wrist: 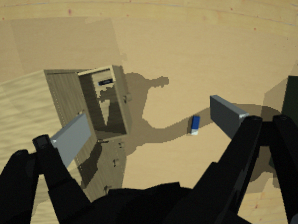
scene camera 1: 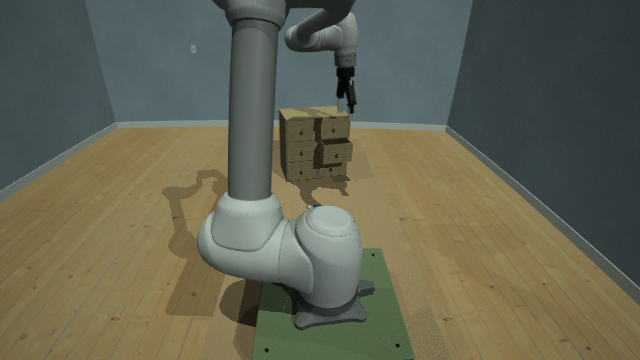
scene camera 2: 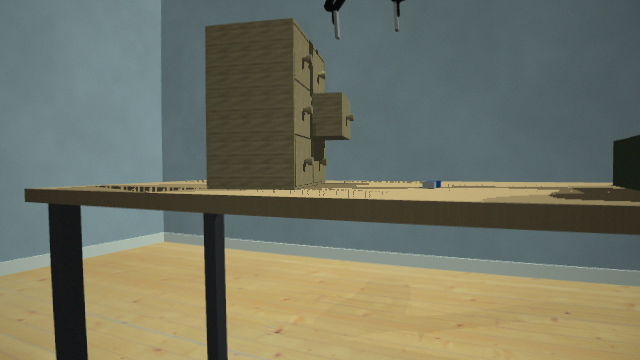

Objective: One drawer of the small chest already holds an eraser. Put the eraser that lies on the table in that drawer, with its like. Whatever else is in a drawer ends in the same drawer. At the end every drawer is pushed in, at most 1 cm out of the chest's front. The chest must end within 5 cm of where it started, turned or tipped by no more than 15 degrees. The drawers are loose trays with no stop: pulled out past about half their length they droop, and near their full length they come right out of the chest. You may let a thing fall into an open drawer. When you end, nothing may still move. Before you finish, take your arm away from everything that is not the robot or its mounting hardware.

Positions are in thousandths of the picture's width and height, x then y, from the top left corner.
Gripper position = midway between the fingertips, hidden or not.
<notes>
In view: my gripper (scene camera 1: 540,324), a drawer (scene camera 2: 518,324), a chest (scene camera 2: 390,188) and a drawer (scene camera 2: 476,446).
My gripper also shows in the wrist view (wrist: 498,516).
</notes>
